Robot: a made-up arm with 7 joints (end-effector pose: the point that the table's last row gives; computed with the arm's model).
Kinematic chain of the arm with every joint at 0, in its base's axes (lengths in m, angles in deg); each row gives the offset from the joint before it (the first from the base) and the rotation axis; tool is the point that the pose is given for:
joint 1: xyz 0 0 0.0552 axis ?
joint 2: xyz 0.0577 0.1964 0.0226 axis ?
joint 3: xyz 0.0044 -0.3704 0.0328 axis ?
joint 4: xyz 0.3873 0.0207 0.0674 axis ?
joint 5: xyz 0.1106 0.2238 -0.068 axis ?
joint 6: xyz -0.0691 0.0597 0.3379 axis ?
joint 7: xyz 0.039 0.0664 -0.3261 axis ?
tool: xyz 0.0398 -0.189 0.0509
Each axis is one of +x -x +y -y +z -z.
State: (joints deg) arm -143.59 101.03 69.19 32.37 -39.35 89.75 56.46
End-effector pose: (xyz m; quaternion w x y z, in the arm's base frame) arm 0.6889 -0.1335 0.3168 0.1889 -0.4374 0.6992 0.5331
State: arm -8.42 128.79 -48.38 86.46 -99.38 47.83 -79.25
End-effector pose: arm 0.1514 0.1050 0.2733 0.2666 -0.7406 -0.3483 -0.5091
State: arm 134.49 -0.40 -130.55 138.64 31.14 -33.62 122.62
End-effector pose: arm 0.1787 -0.0288 -0.2563 0.3281 -0.7490 0.2379 -0.5242
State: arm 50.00 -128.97 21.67 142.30 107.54 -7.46 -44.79
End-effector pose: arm -0.1564 0.7110 0.2895 0.6065 -0.3672 -0.1888 0.6795
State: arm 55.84 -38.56 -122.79 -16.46 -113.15 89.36 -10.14
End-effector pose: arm -0.1871 -0.3278 -0.0888 0.5892 -0.0732 0.4077 -0.6938
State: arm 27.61 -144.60 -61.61 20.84 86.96 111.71 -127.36
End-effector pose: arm -0.0111 -0.0701 0.1123 0.7873 0.3805 0.3595 0.3259
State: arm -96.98 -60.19 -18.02 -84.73 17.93 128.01 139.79
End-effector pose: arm -0.0458 0.4021 -0.0334 0.1265 0.3791 0.7111 -0.5785
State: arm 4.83 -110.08 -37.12 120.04 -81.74 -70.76 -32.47
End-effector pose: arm -0.1681 0.4801 0.3199 0.2204 -0.9172 -0.2747 -0.1862
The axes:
joint 1: -y
joint 2: -z
joint 3: -z
joint 4: -y
joint 5: +y
joint 6: +z
joint 7: -y

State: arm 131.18 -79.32 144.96 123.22 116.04 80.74 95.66
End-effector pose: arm -0.7849 -0.1457 0.4895 0.4099 0.0971 0.9007 -0.1066
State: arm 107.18 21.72 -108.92 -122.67 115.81 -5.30 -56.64
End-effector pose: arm -0.0090 0.1118 -0.1939 0.0760 -0.2283 -0.7032 0.6691
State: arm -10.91 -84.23 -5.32 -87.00 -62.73 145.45 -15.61
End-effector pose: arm -0.0113 0.4449 0.1441 0.4820 -0.0629 -0.0772 -0.8705
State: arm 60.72 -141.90 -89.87 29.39 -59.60 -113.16 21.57
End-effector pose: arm 0.1947 -0.0403 0.2282 0.7314 -0.1189 0.2836 0.6087
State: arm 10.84 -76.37 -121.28 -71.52 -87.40 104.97 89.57
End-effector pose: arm 0.1278 -0.3154 0.1414 0.6294 -0.3788 -0.6065 -0.3042
